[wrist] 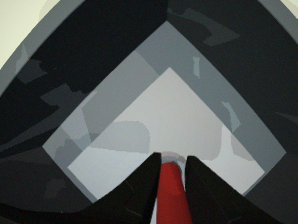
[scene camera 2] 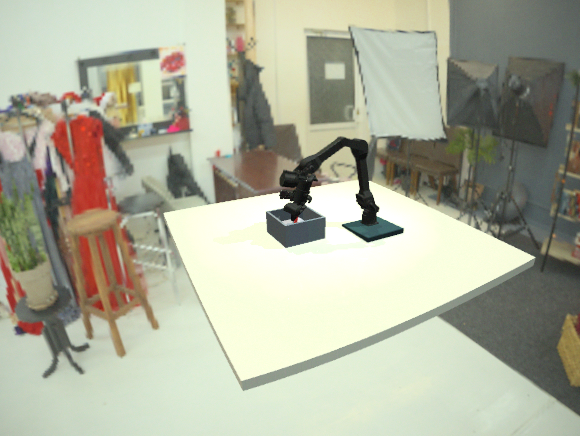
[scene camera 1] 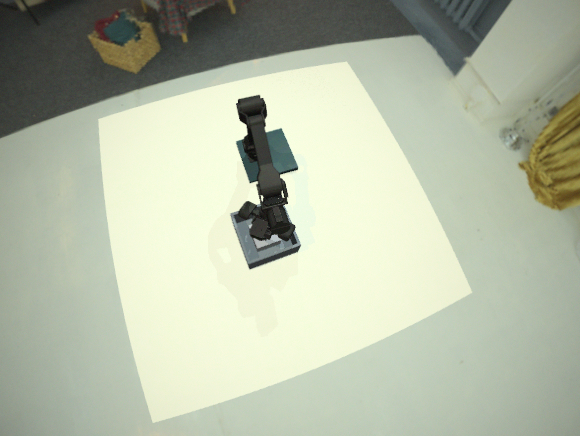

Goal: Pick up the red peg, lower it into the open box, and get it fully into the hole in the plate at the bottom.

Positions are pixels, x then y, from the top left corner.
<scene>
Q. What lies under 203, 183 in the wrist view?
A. My gripper.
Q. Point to a grey box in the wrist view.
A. At 74, 74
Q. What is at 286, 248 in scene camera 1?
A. A grey box.
</scene>
